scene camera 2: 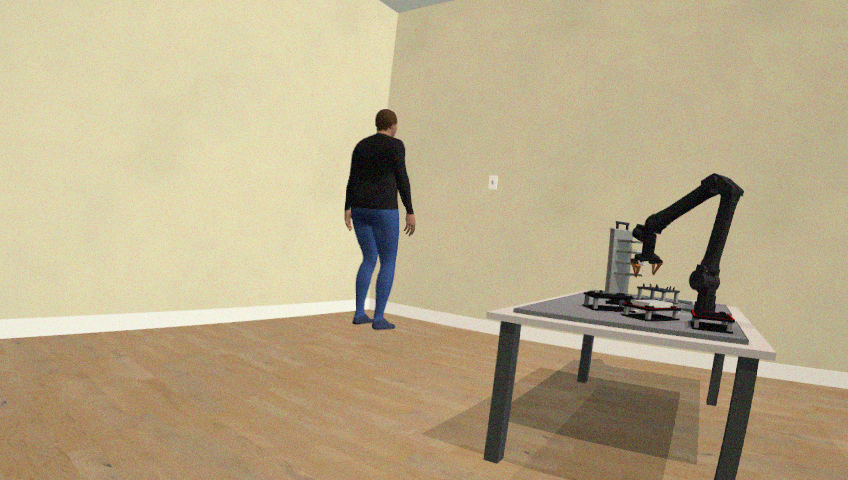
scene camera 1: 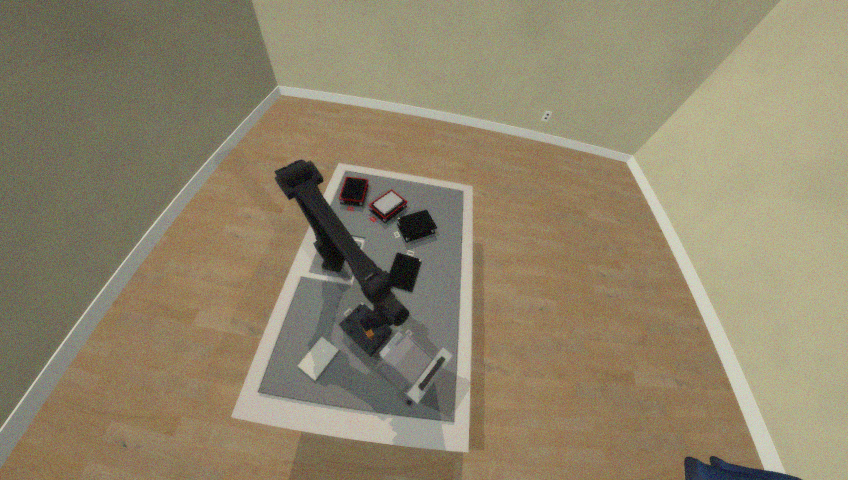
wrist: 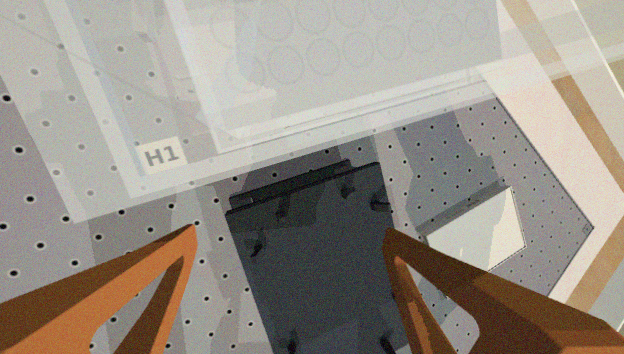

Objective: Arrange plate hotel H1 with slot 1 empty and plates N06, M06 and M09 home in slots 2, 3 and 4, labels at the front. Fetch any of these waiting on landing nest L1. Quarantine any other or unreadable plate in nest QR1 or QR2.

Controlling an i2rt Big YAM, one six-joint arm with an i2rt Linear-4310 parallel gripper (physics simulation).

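Frame: origin at the arm's base, x up, y right, z ahead, level; centimetres.
Where they show: gripper, fingertip midpoint: [scene camera 2: 644,275] [scene camera 1: 383,332] [wrist: 294,236]; arm's base, link origin: [scene camera 1: 335,258].
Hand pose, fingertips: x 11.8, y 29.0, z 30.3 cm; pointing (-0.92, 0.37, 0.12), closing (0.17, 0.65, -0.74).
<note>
Each offset is from my fingertips to the top centre of the thing. "spot": to the spot under its first point.
My open, empty gripper [scene camera 1: 368,333] [scene camera 2: 646,274] [wrist: 290,230] points down beside plate hotel H1 [scene camera 1: 416,390] [scene camera 2: 617,264] [wrist: 350,121], above a dark stand [scene camera 1: 357,330] [wrist: 320,280]. The hotel is a tall grey tower with several shelves. In the wrist view its H1 label [wrist: 161,152] is readable, and pale round well outlines [wrist: 357,50] show through a whitish haze. I cannot tell which slot they are in. A white plate @[dy -63.6, dx -5.7, dz -14.2 cm] [scene camera 1: 388,202] [scene camera 2: 652,303] lies on a red-edged nest. No plate label is readable. I cannot tell which nest is L1.
Another red-edged nest @[dy -68.5, dx -6.5, dz -34.2 cm] [scene camera 1: 354,190] [scene camera 2: 712,319] stands near the table's far end. Two black nests @[spot: dy -52.5, dx -6.1, dz +3.1 cm] [scene camera 1: 417,226] @[spot: dy -29.5, dx -9.9, dz +2.3 cm] [scene camera 1: 405,271] stand nearer the hotel. A pale flat block @[dy +12.3, dx -9.7, dz -21.8 cm] [scene camera 1: 318,358] [wrist: 480,230] lies beyond the dark stand. A person [scene camera 2: 377,178] stands away from the table.
</note>
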